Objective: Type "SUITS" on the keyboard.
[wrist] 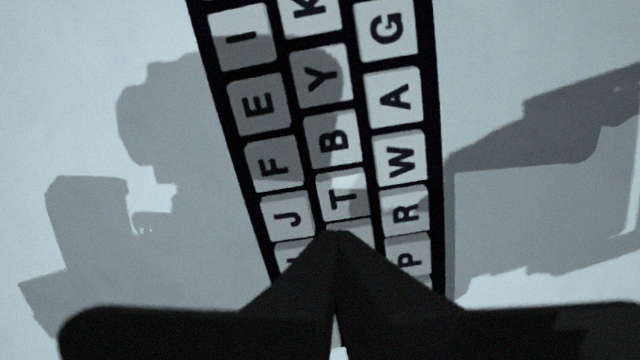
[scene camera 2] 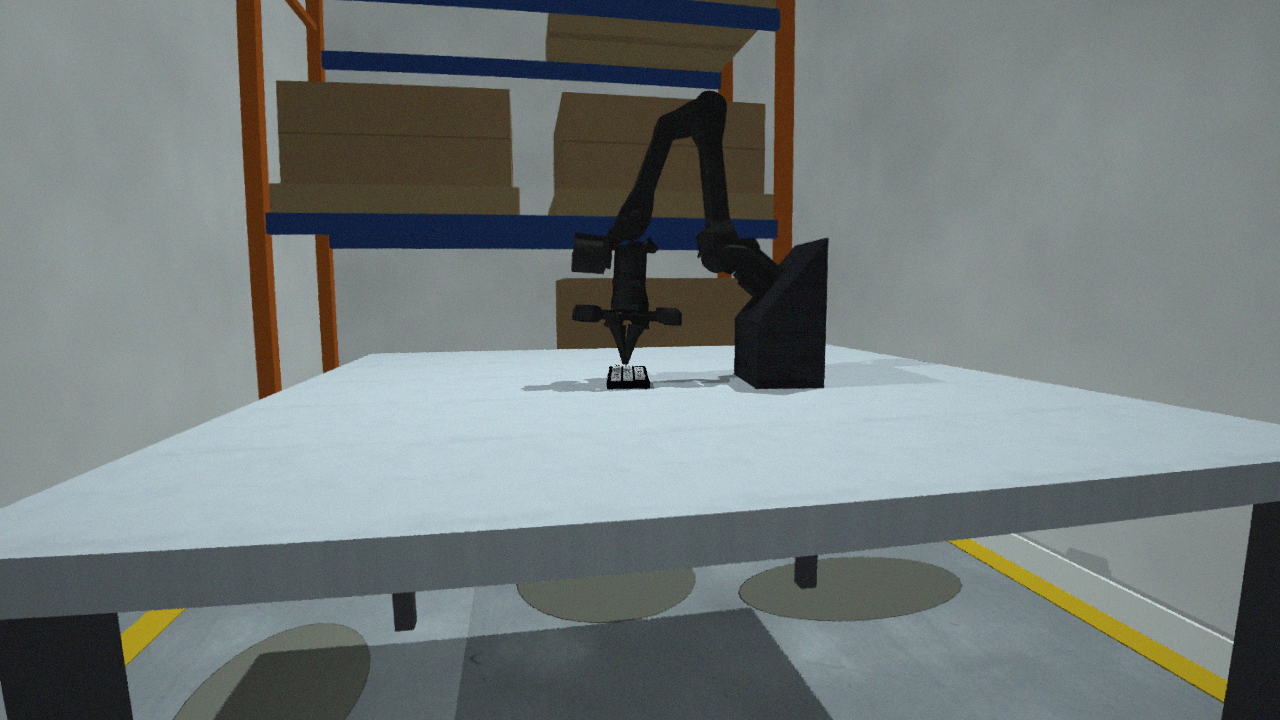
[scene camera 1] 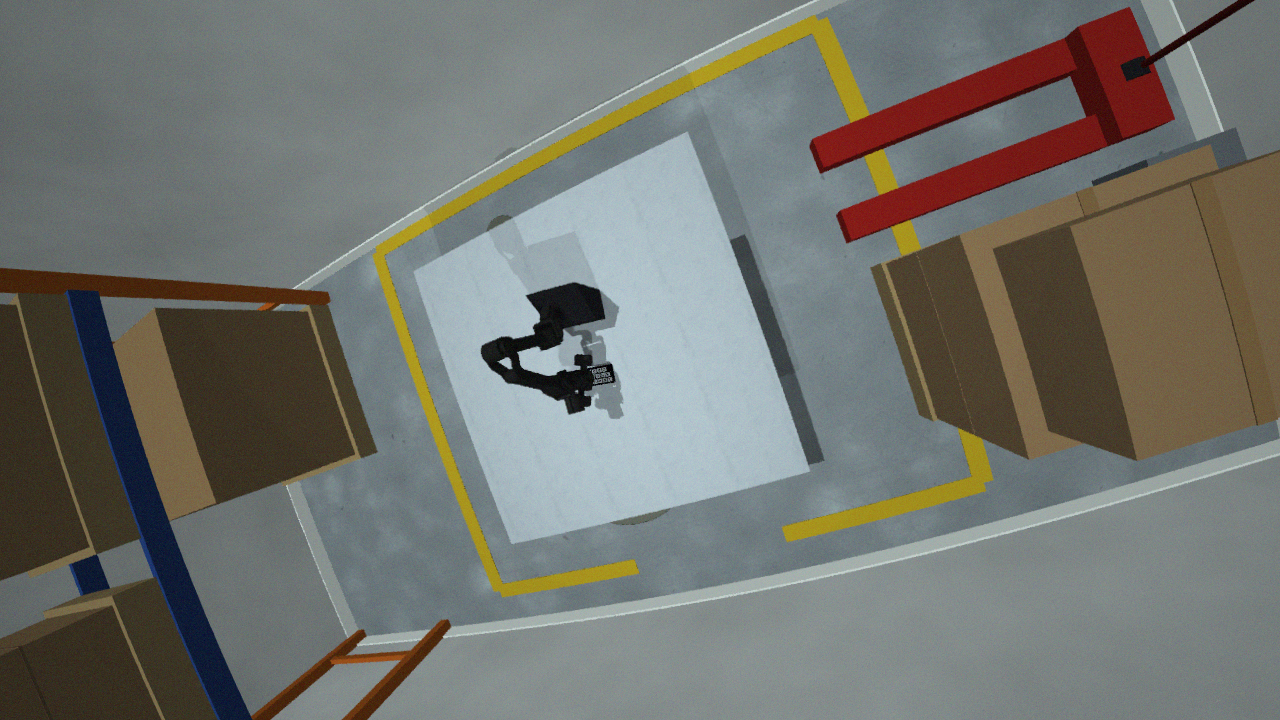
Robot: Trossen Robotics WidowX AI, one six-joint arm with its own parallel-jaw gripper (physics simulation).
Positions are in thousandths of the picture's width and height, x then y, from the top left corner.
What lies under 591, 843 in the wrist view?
My gripper.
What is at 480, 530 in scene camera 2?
A black keyboard.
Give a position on a black keyboard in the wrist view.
At 574, 265
